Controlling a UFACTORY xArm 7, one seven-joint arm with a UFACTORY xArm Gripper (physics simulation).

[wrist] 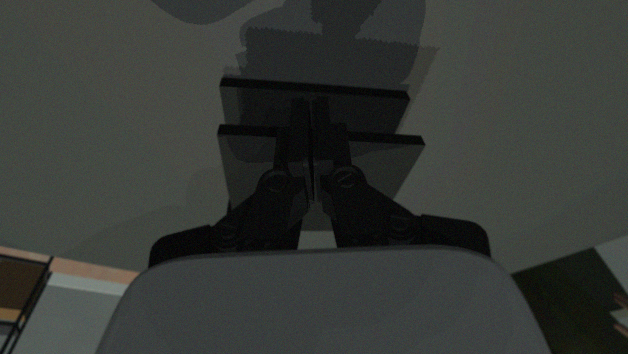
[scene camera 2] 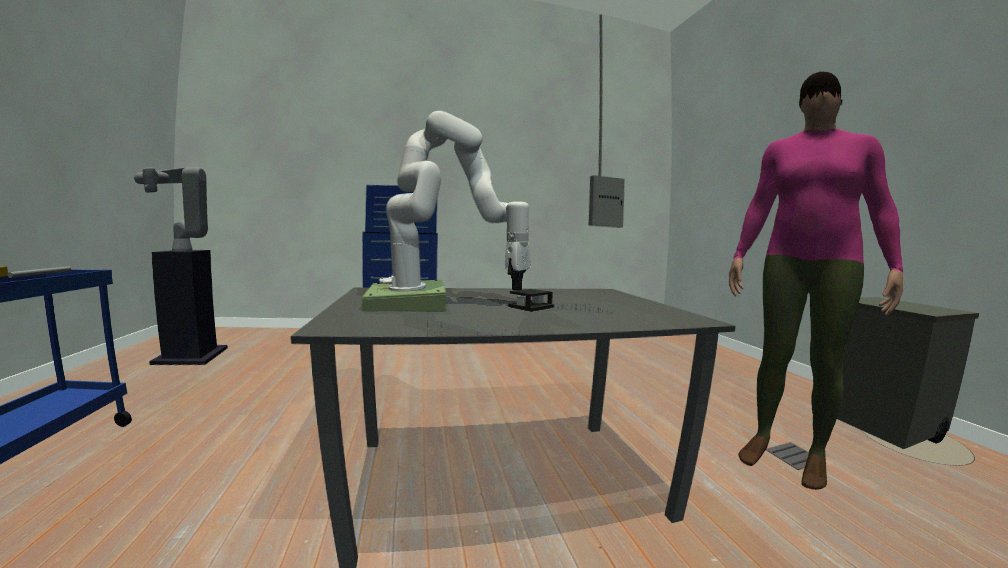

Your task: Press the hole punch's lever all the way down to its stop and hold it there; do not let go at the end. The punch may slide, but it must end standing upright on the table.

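Where they show: gripper, fingertip midpoint: [wrist: 312, 122] [scene camera 2: 516, 289]; arm's base, link origin: [scene camera 2: 407, 287].
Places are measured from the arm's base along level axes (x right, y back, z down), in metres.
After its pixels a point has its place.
The black hole punch [scene camera 2: 530, 306] @[x 0.140, y -0.394, z 0.046 m] [wrist: 232, 107] @[x 0.085, y -0.349, z 0.046 m] stands upright on the dark table [scene camera 2: 395, 325] @[x 0.303, y 0.046, z 0.058 m] [wrist: 100, 125] @[x 0.157, y -0.277, z 0.058 m]. Its lever [scene camera 2: 538, 292] @[x 0.120, y -0.428, z 0.002 m] [wrist: 247, 155] @[x 0.078, y -0.361, z 0.003 m] is the upper plate, roughly level above the base with a gap between them in the scene view. My gripper [scene camera 2: 517, 287] @[x 0.042, y -0.378, z 0.004 m] [wrist: 312, 122] @[x 0.042, y -0.378, z 0.004 m] is shut and empty, pointing down at the lever. In the wrist view the fingers overlap the lever's free edge. The fingertips are at the lever's top in the scene view; the exact contact is too small and dark to tell, and so is whether the lever is at its stop.
The arm's green base block [scene camera 2: 404, 297] @[x 0.116, y 0.014, z 0.014 m] stands on the table to the left of the punch. A person in a pink top [scene camera 2: 818, 190] stands right of the table. A blue cart [scene camera 2: 56, 284] and a second arm on a black pedestal [scene camera 2: 181, 303] are at the left.
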